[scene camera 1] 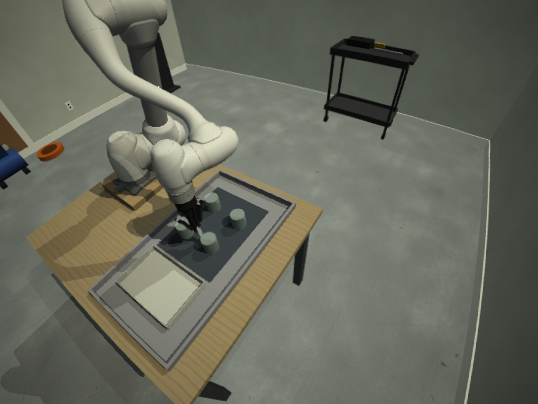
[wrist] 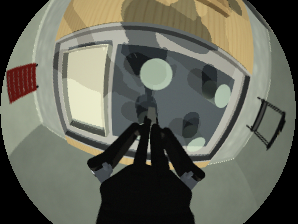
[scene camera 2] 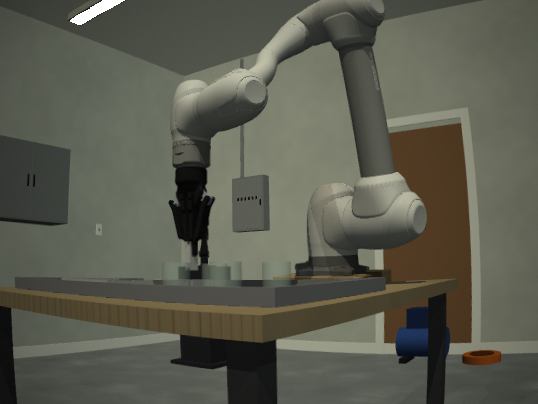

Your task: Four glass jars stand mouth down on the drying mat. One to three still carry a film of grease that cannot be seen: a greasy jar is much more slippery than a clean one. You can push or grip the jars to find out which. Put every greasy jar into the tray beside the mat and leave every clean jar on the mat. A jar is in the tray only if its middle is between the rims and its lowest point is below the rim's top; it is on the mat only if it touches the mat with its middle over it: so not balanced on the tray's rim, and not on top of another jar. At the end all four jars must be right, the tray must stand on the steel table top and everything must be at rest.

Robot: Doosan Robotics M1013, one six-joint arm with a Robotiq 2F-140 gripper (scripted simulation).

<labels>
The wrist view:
my gripper: 150, 112
cream tray: 85, 71
glass jar: 156, 74
dark drying mat: 180, 104
grey steel table top: 114, 37
</labels>
